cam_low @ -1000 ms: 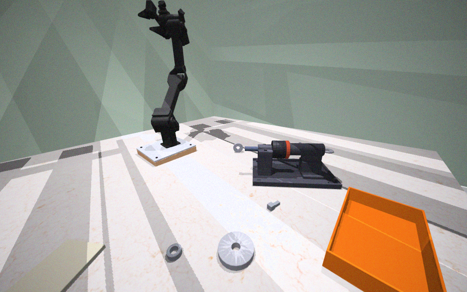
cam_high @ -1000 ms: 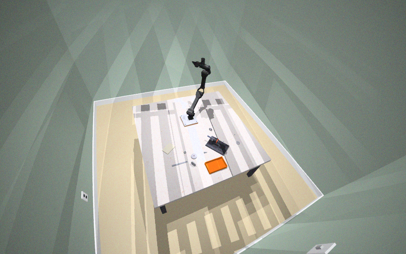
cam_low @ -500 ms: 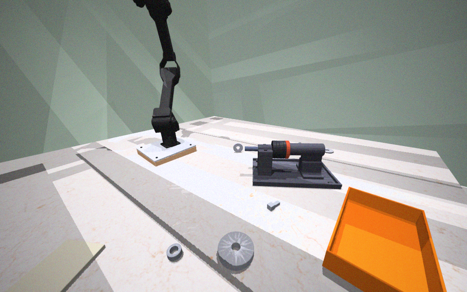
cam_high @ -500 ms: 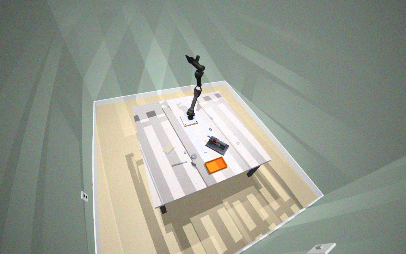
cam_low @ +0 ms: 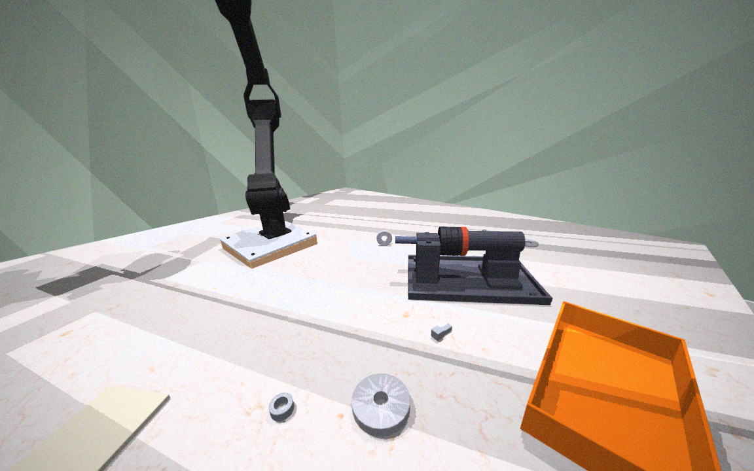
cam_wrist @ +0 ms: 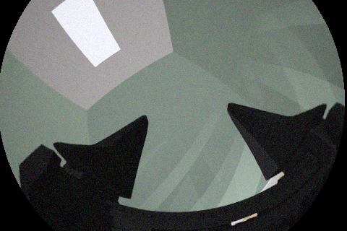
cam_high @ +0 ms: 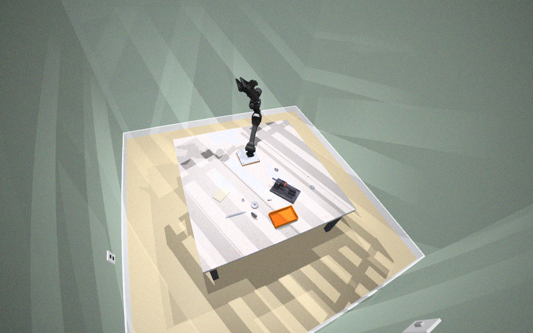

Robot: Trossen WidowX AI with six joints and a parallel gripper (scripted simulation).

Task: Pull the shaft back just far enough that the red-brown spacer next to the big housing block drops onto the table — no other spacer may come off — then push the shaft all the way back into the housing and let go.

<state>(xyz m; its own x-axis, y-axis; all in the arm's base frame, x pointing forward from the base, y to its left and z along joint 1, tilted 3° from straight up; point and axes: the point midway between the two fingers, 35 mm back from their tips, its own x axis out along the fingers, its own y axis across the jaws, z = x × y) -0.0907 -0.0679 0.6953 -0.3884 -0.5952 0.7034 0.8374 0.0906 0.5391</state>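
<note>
Now: the grey-blue shaft 670 mm below my gripper tip, 490 mm ahead of it and 240 mm to the left of it. From my gripper tip the other things lie so: orange tray 760 mm ahead, 740 mm below, 170 mm to the left; then pale yellow sheet 750 mm below, 430 mm ahead, 240 mm to the right.
</note>
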